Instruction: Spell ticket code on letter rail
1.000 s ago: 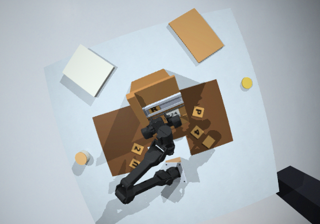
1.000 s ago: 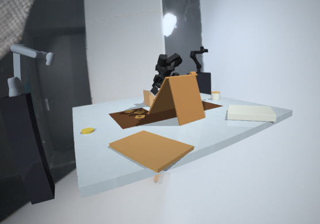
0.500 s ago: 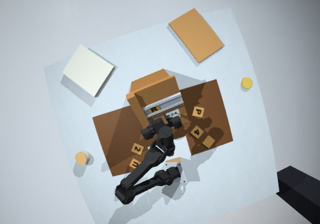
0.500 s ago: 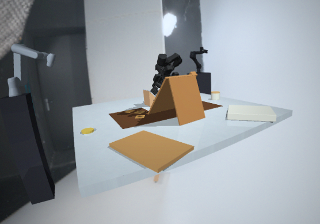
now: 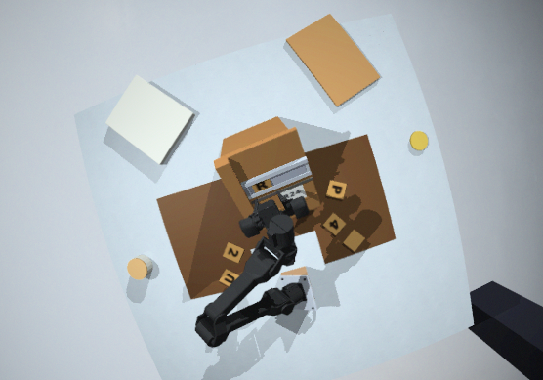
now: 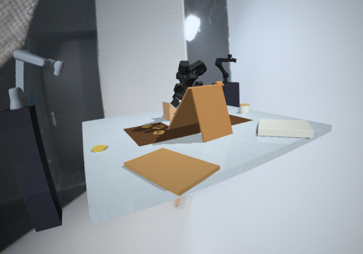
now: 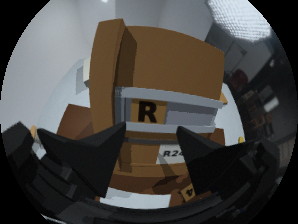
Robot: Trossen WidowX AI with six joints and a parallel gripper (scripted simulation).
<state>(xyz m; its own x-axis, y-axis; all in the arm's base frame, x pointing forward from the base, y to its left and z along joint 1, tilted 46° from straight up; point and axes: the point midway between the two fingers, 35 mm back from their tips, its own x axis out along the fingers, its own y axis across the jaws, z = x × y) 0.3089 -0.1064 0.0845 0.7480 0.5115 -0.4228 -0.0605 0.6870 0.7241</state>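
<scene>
Now: the white ticket 10 cm below my gripper tip, 7 cm to the right of it and 2 cm behind it. From my gripper tip the other things lie so: brown mat: 19 cm below, 13 cm behind, 1 cm to the left; then orange slab: 38 cm ahead, 36 cm to the right, 18 cm below; then cream slab: 38 cm ahead, 32 cm to the left, 17 cm below.
</scene>
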